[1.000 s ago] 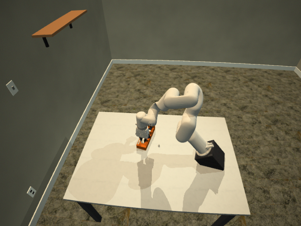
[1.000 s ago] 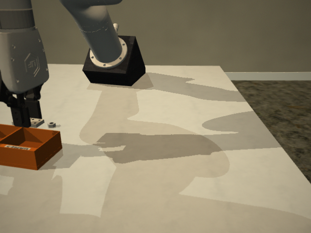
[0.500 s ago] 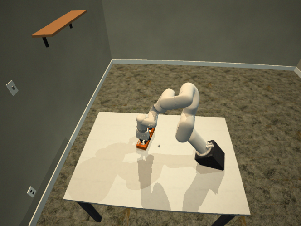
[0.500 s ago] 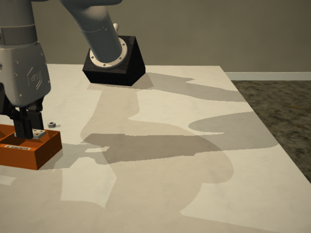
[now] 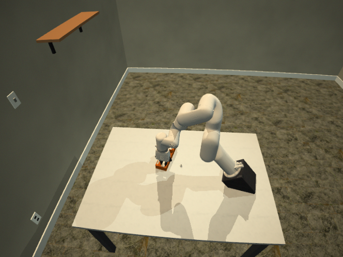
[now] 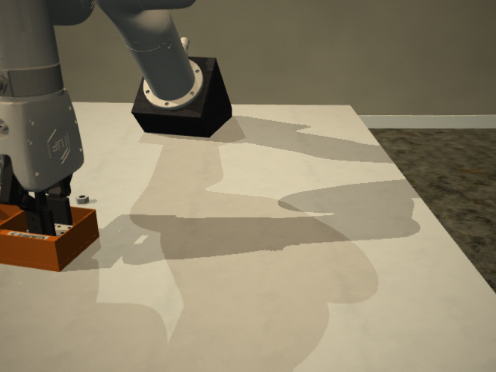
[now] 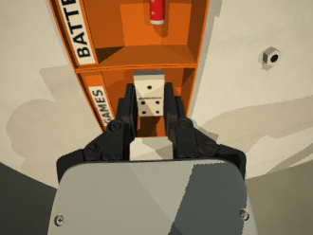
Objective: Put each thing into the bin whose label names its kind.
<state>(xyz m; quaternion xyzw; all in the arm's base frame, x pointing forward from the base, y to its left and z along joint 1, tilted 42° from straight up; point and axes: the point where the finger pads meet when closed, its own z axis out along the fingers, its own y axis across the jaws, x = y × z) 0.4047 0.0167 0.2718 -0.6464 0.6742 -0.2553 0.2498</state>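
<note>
The red battery lies 1 cm behind my hand, 8 cm to the right of it and 3 cm below it. Also, from my hand: black thing (1 cm behind, 16 cm to the right, 1 cm below); then white domino (2 cm below); then grey nut (12 cm behind, 3 cm to the right, 4 cm below).
</note>
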